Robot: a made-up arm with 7 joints.
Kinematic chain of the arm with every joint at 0, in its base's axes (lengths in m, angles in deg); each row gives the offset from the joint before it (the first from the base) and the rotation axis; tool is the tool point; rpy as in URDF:
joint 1: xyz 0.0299 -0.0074 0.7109 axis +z
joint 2: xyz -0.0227 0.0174 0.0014 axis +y
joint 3: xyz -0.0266 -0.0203 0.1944 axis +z
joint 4: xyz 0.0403 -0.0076 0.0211 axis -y
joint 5: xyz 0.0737 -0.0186 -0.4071 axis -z
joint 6: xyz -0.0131 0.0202 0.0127 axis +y
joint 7: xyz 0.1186 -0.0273 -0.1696 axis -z
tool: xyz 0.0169 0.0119 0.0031 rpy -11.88 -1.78 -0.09
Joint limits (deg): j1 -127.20..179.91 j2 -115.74..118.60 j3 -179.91..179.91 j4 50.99..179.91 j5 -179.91..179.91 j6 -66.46..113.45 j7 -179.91..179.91
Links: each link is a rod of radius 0.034 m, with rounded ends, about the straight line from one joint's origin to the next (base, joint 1, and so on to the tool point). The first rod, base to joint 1, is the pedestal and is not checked.
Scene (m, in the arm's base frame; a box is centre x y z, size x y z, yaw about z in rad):
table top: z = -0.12
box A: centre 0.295 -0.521 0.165 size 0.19 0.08 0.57 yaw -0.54
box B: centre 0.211 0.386 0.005 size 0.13 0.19 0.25 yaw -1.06
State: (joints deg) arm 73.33 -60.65 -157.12 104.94 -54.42 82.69 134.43
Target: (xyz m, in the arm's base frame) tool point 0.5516 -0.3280 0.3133
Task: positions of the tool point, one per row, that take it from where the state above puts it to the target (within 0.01 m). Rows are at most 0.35 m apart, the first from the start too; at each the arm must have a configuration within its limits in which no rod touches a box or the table.
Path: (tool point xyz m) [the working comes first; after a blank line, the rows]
Joints at the target: 111.46 -73.48 -129.89 99.83 -53.03 67.48 132.07
Straight joint move there: touches box A.

1: 0.1271 -0.7054 0.5631
2: 0.3491 -0.6439 0.7804
3: 0.4984 -0.4603 0.9828
4: 0.5279 -0.2131 1.1461
5: 0.5958 -0.3248 1.0119
6: 0.6202 -0.4181 0.8469
7: 0.6008 -0.4803 0.6667
8: 0.5431 -0.5036 0.4877
9: 0.4564 -0.4856 0.3248
10: 0.5098 -0.4028 0.3099
11: 0.5516 -0.3280 0.3133

